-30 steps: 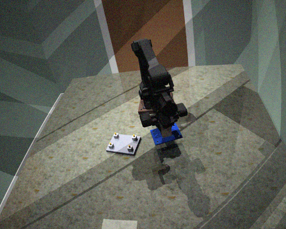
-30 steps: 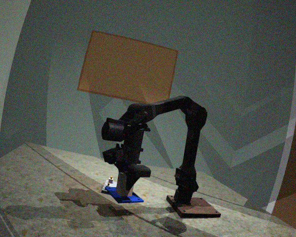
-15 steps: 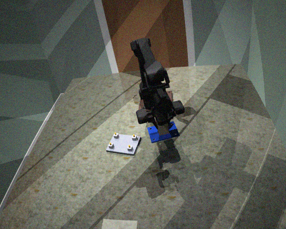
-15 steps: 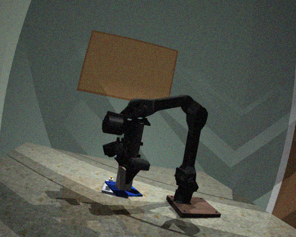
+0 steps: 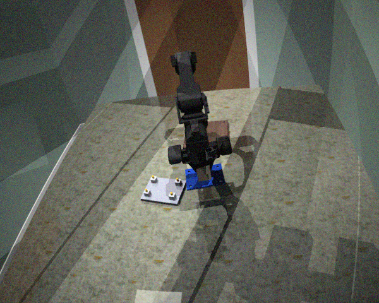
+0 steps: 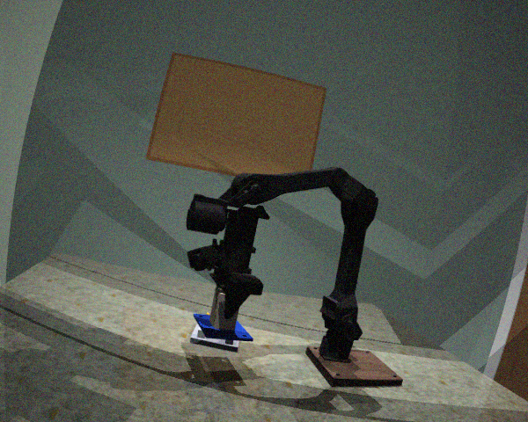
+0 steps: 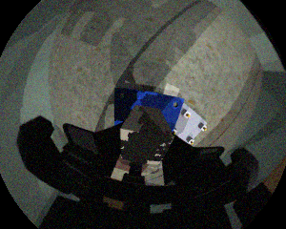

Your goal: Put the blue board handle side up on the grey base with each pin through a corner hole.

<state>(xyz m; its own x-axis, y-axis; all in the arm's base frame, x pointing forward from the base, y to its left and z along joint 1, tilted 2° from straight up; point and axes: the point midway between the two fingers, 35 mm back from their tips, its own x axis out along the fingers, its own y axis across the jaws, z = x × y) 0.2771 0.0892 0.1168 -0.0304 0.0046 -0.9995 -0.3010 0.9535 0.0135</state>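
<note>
Now: gripper tip 160 mm to the left of the grey base, 110 mm above it and 10 mm short of it. The rest, counted from my gripper tip: blue board 10 mm below.
</note>
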